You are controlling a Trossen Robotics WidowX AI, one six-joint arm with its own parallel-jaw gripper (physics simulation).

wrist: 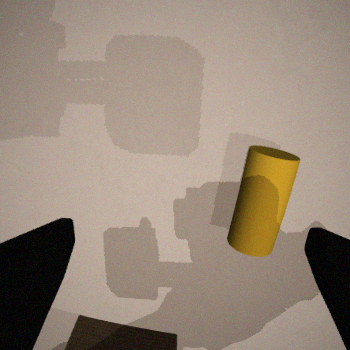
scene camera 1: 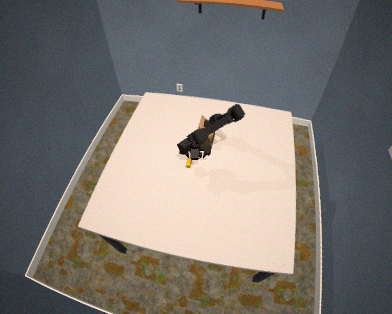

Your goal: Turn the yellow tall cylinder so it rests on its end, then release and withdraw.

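The yellow tall cylinder (scene camera 1: 188, 162) (wrist: 264, 202) lies on its side on the white table (scene camera 1: 150, 210). In the wrist view it is right of centre, its long axis running nearly up and down the picture and leaning slightly right. Its dark far end face shows at the top. My gripper (scene camera 1: 196, 156) (wrist: 193, 236) is open and empty above the table. In the wrist view, its fingers are far apart at the lower left and lower right. The cylinder is nearer the right finger, with a gap between them.
A brown wooden piece (scene camera 1: 202, 121) (wrist: 135, 337) lies by the arm, partly hidden under it in the scene view and at the bottom edge of the wrist view. Arm shadows fall around the cylinder. An orange shelf (scene camera 1: 230, 5) is on the back wall, beyond the table.
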